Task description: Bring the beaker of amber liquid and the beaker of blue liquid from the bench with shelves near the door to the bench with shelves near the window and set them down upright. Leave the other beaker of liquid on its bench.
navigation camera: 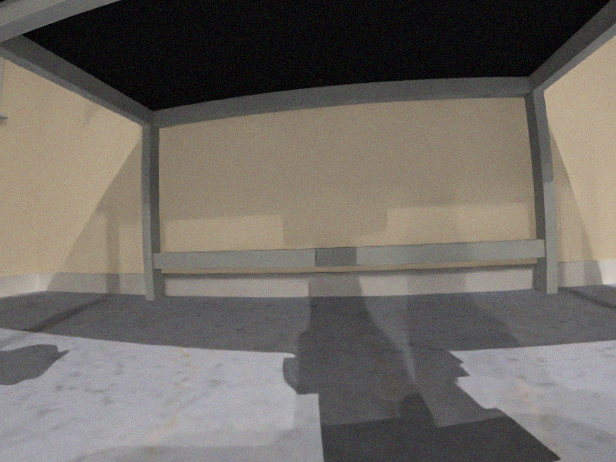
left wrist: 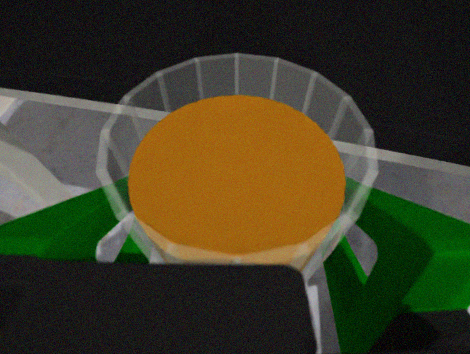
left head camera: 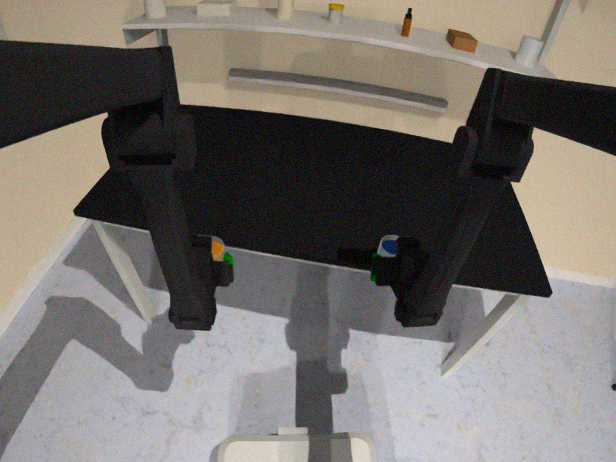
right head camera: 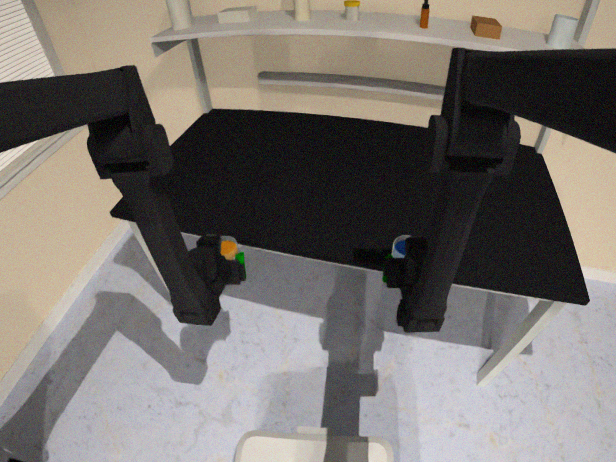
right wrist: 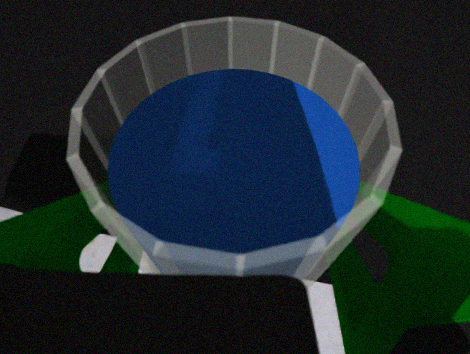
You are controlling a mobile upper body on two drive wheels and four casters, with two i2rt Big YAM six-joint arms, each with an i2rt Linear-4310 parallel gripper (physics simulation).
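The beaker of amber liquid (left head camera: 217,250) (right head camera: 229,249) (left wrist: 237,175) is upright between the green-padded fingers of my left gripper (left head camera: 220,260) (right head camera: 232,259), which is shut on it. The beaker of blue liquid (left head camera: 389,247) (right head camera: 401,247) (right wrist: 230,160) is upright in my right gripper (left head camera: 385,260) (right head camera: 397,259), which is shut on it. Both show at the near edge of the black-topped bench (left head camera: 310,190) (right head camera: 310,185); the right one's shadow falls on the top near that edge. The undersides of the beakers are hidden. The other beaker of liquid does not show.
A shelf (left head camera: 250,22) (right head camera: 280,27) above the bench carries several jars, boxes and bottles. A grey rail (left head camera: 335,87) (right head camera: 350,82) runs along the wall below it. A window (right head camera: 20,65) is at the left. Bench legs (navigation camera: 151,210) (navigation camera: 545,200) and a low crossbar (navigation camera: 225,258) stand ahead.
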